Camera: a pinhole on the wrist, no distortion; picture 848 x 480 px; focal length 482.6 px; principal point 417.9 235.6 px. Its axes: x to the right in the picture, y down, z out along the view. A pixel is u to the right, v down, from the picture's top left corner.
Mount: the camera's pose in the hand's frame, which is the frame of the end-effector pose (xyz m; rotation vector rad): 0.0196 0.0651 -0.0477 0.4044 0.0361 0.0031
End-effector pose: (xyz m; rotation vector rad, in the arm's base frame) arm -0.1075 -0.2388 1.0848 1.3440 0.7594 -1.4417
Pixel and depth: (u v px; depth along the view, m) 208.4 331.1 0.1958
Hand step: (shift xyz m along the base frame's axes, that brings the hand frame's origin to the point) -0.0371 -0.1313 0.0888
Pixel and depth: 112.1 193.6 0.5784
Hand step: -0.3967 -0.2914 0.3692
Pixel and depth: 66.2 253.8 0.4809
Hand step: -0.2788 -0.2690 0.3623
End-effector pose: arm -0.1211 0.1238 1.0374 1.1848 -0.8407 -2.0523
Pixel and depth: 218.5 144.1 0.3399
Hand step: -0.1984 0.2148 0.0514
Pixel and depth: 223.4 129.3 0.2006
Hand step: -0.0974 0.1015 0.0328
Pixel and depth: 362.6 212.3 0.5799
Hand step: -0.4510 0.2386 0.0558
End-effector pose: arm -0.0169 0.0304 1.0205 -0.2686 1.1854 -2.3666
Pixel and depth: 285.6 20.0 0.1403
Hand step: 0.0182 -0.0089 0.0738
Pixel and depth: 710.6 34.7 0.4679
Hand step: -0.2621 -0.2147 0.4020
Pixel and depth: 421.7 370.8 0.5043
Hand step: 0.1393 -0.3494 0.2867
